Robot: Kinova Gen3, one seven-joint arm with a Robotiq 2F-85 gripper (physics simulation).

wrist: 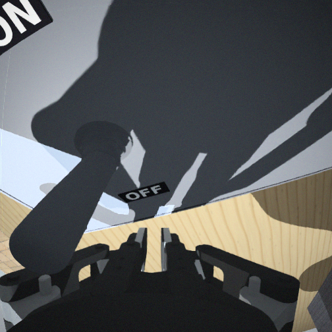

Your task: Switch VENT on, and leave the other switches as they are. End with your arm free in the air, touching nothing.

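The VENT switch's dark lever comes from its round base and slants down to the lower left, its thick end by the gripper's left side. An OFF label is to the lower right of the base, and part of an ON label shows at the upper left. The lever leans to the OFF side. The word VENT does not show. My gripper is nearly shut, with a narrow gap and nothing between the fingertips. They are to the right of the lever's end. Whether the gripper's left side touches the lever cannot be told.
The grey switch panel fills the upper view, with a large shadow over it. Its lower edge runs above the fingertips. A wooden surface lies beyond that edge. A dark object shows at the lower right.
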